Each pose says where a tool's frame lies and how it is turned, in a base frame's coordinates. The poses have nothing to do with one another.
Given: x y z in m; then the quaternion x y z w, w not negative.
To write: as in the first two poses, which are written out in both.
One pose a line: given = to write
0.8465 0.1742 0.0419 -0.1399 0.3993 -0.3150 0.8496 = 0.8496 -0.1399 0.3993 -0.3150 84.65 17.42 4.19
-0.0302 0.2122 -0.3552 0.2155 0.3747 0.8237 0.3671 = 0.3671 0.2155 0.3747 0.8237 -3.02 21.22 -35.52
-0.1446 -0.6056 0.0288 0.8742 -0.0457 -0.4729 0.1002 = 0.1002 0.8742 -0.0457 -0.4729 -14.46 -60.56 2.88
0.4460 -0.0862 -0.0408 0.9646 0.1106 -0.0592 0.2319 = 0.2319 0.9646 0.1106 -0.0592 44.60 -8.62 -4.08
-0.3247 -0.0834 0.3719 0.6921 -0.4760 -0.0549 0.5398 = 0.5398 0.6921 -0.4760 -0.0549 -32.47 -8.34 37.19
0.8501 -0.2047 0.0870 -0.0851 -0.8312 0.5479 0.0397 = 0.0397 -0.0851 -0.8312 0.5479 85.01 -20.47 8.70
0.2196 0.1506 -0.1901 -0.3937 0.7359 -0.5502 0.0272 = 0.0272 -0.3937 0.7359 -0.5502 21.96 15.06 -19.01
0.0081 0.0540 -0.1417 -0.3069 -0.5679 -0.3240 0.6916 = 0.6916 -0.3069 -0.5679 -0.3240 0.81 5.40 -14.17
